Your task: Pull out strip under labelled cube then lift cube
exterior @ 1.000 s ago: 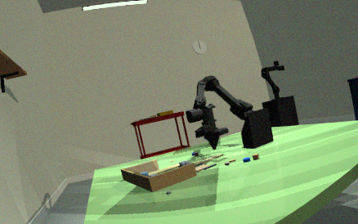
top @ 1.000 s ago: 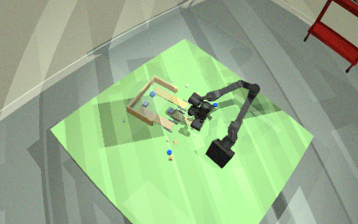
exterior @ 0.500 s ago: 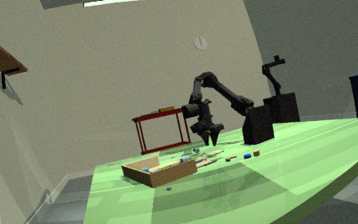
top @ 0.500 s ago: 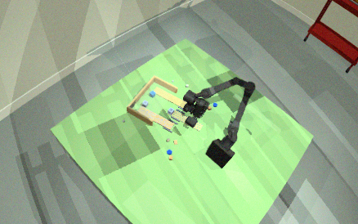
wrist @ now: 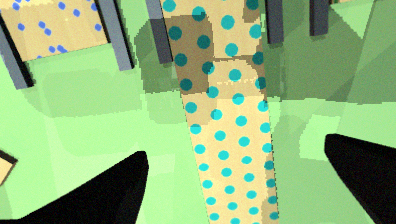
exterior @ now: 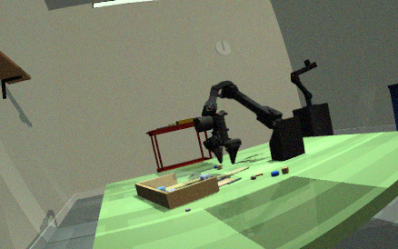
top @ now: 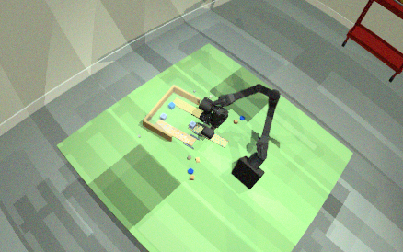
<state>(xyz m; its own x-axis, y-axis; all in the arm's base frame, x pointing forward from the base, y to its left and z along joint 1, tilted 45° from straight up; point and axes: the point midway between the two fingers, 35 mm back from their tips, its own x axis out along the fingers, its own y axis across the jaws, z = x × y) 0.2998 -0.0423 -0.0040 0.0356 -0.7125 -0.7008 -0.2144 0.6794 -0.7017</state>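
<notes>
My gripper tip is 150 mm short of the blue-speckled strip, 140 mm to the right of it and 50 mm above it.
</notes>
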